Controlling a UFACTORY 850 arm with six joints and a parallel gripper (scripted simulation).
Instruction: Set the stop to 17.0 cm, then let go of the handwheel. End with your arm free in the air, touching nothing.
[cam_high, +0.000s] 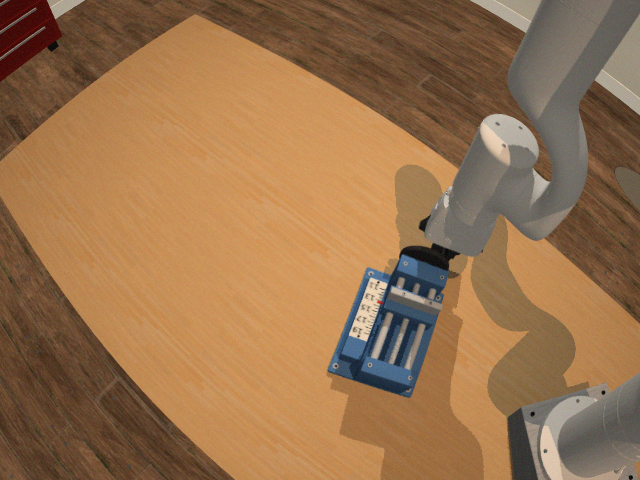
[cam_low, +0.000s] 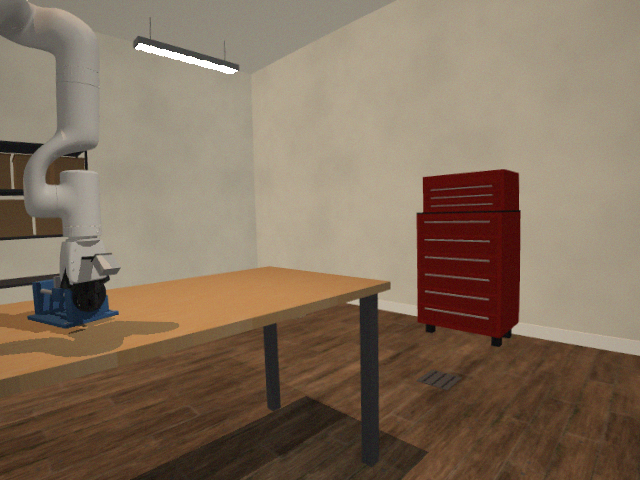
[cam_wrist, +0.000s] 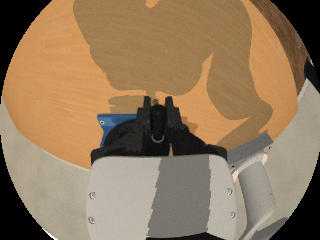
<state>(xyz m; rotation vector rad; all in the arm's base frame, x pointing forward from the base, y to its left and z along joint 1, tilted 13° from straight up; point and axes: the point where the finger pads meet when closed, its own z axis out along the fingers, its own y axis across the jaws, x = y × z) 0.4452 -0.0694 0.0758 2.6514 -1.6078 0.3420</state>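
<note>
My hand is 13 cm to the right of the grey stop bar, 2 cm below it and 2 cm past it. Round my hand: black handwheel (2 cm to the left).
</note>
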